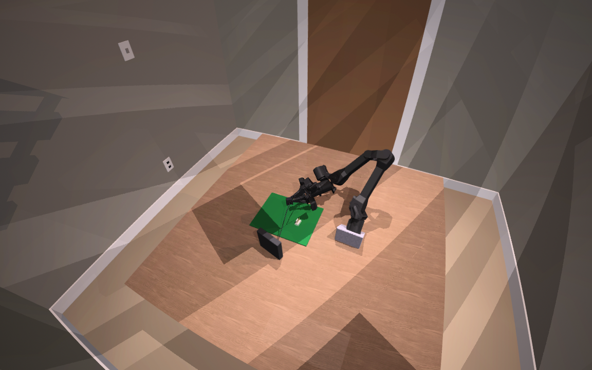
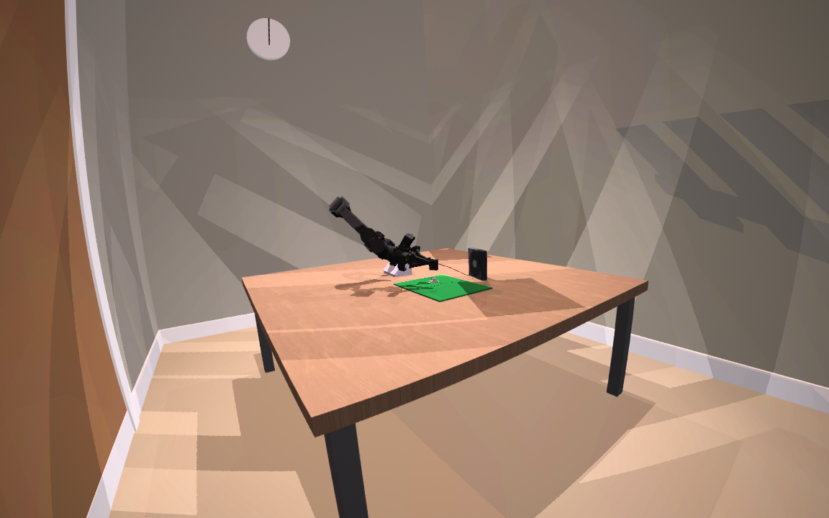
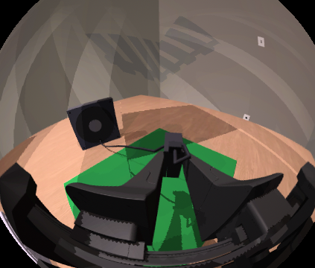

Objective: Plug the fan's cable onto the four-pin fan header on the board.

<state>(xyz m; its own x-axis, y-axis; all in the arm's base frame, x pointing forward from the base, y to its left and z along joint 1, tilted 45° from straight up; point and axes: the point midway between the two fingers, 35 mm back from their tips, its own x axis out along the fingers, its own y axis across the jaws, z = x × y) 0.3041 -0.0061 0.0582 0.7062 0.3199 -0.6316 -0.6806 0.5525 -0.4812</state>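
The green board lies 10 mm ahead of my gripper tip, 40 mm to the left of it and 110 mm below it. Also, from my gripper tip: black fan: 20 mm behind, 230 mm to the left, 40 mm below; then black plug: 10 mm ahead, 10 mm to the left, 10 mm below.
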